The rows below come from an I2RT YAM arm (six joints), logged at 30 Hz.
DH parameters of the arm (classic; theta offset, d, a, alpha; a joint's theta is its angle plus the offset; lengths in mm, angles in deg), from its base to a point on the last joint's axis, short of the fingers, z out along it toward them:
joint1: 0 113.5 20 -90
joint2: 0 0 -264 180
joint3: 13.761 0 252.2 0
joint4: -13.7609 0 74 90
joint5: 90 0 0 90
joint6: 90 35.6 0 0
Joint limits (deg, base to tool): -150..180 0..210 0..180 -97..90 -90..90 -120..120
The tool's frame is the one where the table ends.
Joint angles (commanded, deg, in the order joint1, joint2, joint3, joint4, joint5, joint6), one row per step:
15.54 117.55 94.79 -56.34 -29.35 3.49
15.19 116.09 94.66 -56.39 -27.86 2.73
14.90 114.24 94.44 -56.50 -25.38 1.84
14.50 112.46 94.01 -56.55 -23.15 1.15
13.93 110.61 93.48 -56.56 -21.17 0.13
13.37 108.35 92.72 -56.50 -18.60 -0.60
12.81 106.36 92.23 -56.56 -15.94 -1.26
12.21 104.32 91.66 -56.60 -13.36 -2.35
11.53 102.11 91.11 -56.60 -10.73 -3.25
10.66 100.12 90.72 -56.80 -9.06 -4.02
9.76 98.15 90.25 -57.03 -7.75 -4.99
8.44 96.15 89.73 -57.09 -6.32 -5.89
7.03 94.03 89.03 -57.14 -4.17 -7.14
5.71 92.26 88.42 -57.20 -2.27 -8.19
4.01 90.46 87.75 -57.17 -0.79 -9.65
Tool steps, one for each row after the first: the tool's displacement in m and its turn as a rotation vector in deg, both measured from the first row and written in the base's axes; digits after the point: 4 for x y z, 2 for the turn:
-0.0017 -0.0039 0.0089 -1.10 -2.01 0.01
-0.0045 -0.0082 0.0196 -3.11 -4.53 -0.05
-0.0078 -0.0133 0.0288 -4.96 -6.64 -0.38
-0.0113 -0.0194 0.0379 -6.65 -8.81 -0.57
-0.0163 -0.0261 0.0483 -8.84 -11.17 -1.20
-0.0207 -0.0326 0.0581 -11.18 -13.34 -1.96
-0.0257 -0.0394 0.0676 -13.54 -15.61 -2.40
-0.0313 -0.0467 0.0780 -15.93 -17.94 -3.19
-0.0367 -0.0545 0.0877 -17.52 -19.72 -4.03
-0.0427 -0.0621 0.0966 -18.87 -21.35 -4.62
-0.0485 -0.0721 0.1053 -20.43 -22.99 -5.77
-0.0552 -0.0829 0.1135 -22.85 -24.69 -6.91
-0.0613 -0.0925 0.1199 -25.07 -25.96 -8.03
-0.0675 -0.1037 0.1261 -27.13 -27.22 -9.04

